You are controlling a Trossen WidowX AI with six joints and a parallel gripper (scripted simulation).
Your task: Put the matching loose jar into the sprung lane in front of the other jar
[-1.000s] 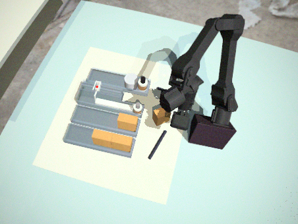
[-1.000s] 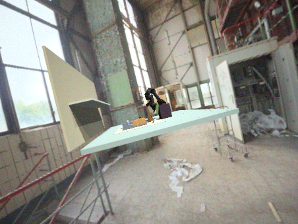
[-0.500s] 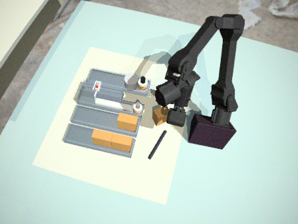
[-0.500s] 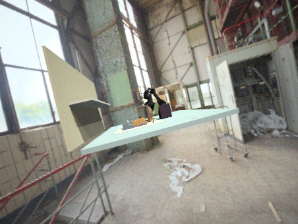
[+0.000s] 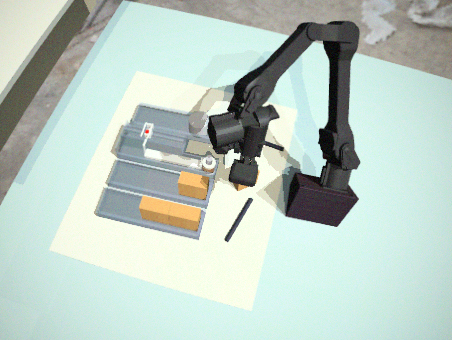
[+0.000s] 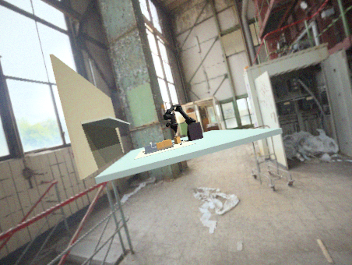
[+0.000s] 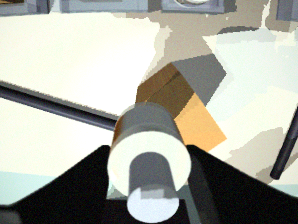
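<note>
The lane lies 25 cm ahead of my gripper tip, 10 cm below it and 6 cm to the right of it. The rest, counted from my gripper tip: pale plate: 21 cm ahead, 7 cm below, 6 cm to the right.
</note>
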